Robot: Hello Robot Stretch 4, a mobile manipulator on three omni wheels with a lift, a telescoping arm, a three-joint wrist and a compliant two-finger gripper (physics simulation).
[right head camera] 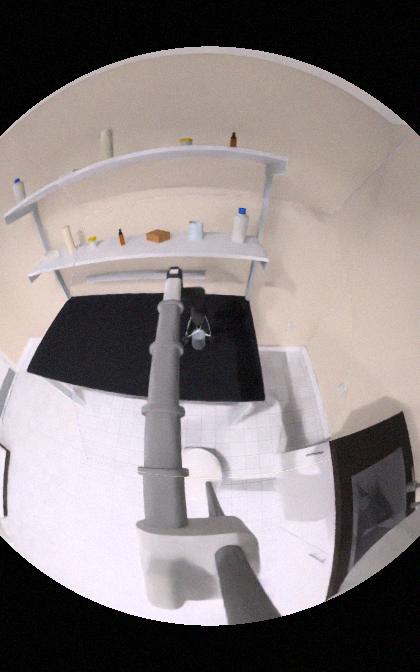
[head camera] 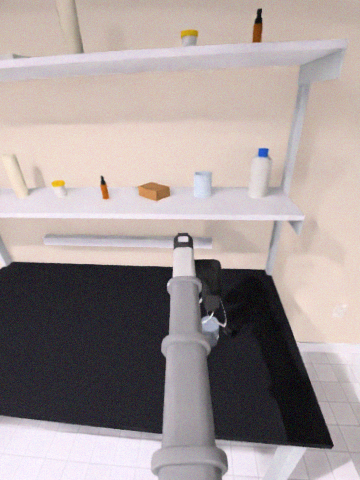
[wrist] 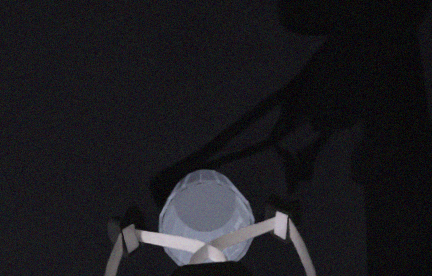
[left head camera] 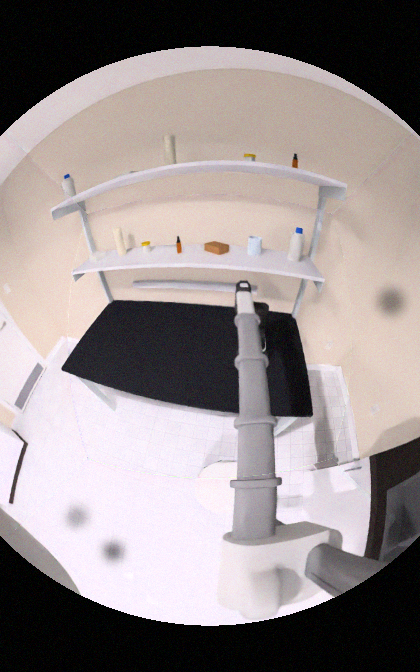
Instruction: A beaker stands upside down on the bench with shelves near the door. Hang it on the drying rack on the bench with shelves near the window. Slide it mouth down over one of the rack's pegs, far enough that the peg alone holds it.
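Frame: origin at the robot's base, x left, y down, z back, level; metres.
Seen in the pictures: gripper, fingertip midpoint: (head camera: 209, 334) (wrist: 205, 216).
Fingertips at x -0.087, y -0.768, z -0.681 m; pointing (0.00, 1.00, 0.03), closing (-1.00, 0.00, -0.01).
A point is followed by its place in that frame.
The pale blue, see-through beaker (head camera: 211, 329) @[y -0.824, x -0.092, z -0.660 m] (right head camera: 198, 342) (wrist: 205, 206) @[y -0.824, x -0.088, z -0.703 m] stands upside down on the black bench top (head camera: 90, 345) @[y -0.734, x 0.368, z -0.670 m] (left head camera: 165, 350) (right head camera: 100, 340), its closed base facing up in the wrist view. My gripper (right head camera: 198, 338) (wrist: 205, 216) @[y -0.768, x -0.087, z -0.681 m] is open, pointing down, with one fingertip on each side of the beaker. In the wrist view dark gaps show between both fingertips and the beaker. The arm partly covers the beaker in the head camera view and hides it in the left head view. How low the fingertips stand beside it is hard to tell. The drying rack does not show.
A lower shelf (head camera: 100, 207) @[y -1.191, x 0.310, z -0.932 m] behind the bench holds a brown block (head camera: 154, 191) @[y -1.228, x 0.106, z -0.987 m], a light blue cup (head camera: 202, 184) @[y -1.247, x -0.081, z -0.996 m], a blue-capped bottle (head camera: 260, 175) @[y -1.281, x -0.295, z -0.975 m] and small containers. An upper shelf (head camera: 150, 62) @[y -1.629, x 0.078, z -0.929 m] runs above it. A dark-framed unit (right head camera: 345, 480) stands at the lower right.
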